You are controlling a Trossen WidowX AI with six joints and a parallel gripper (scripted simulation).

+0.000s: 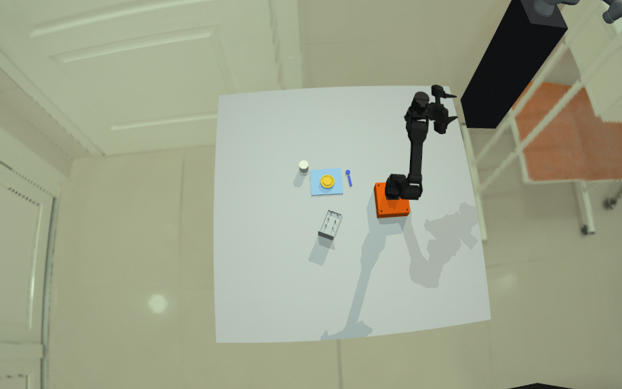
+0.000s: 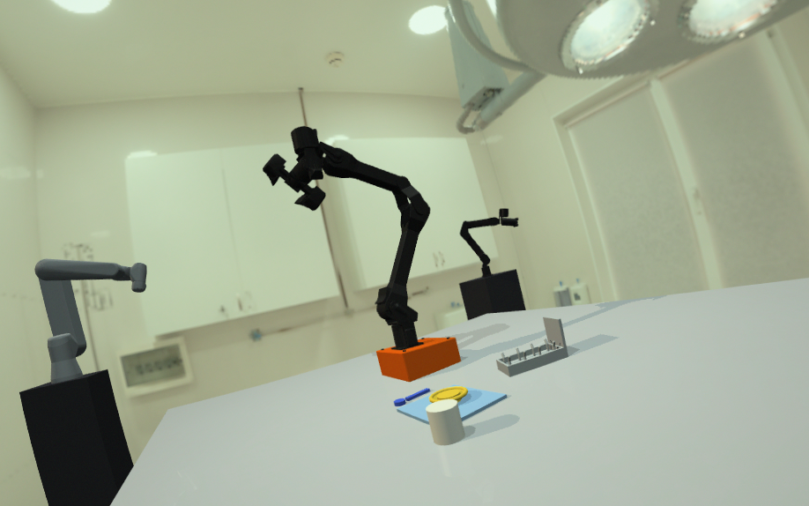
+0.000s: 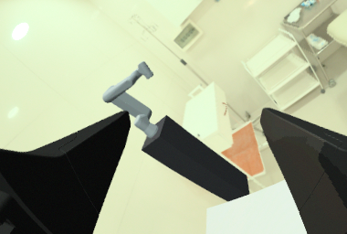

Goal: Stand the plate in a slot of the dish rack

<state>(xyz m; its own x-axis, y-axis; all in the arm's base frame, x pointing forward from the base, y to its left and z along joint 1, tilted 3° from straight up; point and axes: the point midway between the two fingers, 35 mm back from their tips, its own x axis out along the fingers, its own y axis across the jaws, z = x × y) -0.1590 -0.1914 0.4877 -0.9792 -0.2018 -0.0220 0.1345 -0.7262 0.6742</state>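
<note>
My gripper tip is 500 mm short of the yellow plate, 90 mm to the right of it and 540 mm above it. From my gripper tip the other things lie so: white cup: 610 mm ahead, 10 mm to the left, 530 mm below; then dish rack: 500 mm ahead, 300 mm to the left, 530 mm below.
</note>
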